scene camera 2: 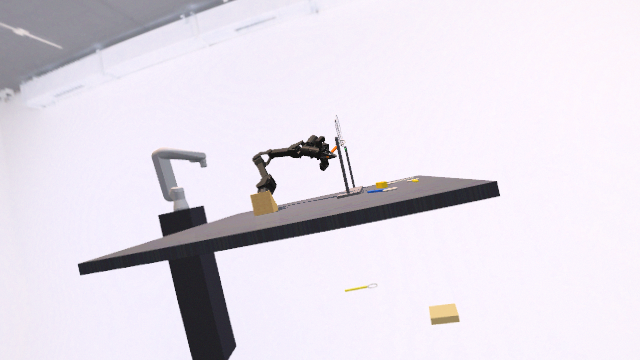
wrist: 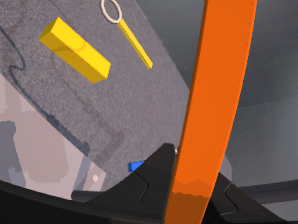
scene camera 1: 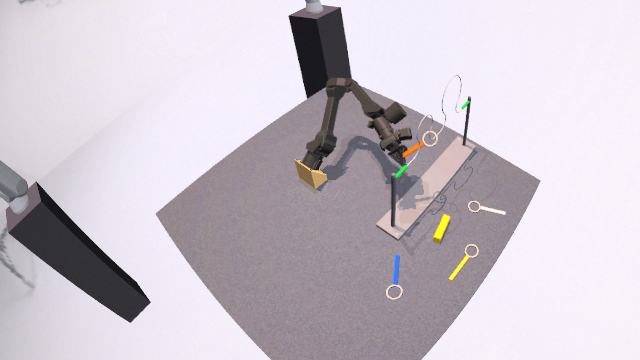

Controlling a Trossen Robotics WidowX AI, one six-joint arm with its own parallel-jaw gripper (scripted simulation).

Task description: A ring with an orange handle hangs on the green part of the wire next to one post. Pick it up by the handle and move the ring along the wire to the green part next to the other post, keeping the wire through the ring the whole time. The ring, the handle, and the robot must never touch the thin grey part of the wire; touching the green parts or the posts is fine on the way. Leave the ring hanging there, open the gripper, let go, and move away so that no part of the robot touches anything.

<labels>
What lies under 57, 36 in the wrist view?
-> A yellow block.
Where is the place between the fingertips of my gripper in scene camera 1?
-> At 406, 168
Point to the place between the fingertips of my gripper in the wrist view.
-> At 174, 154
</labels>
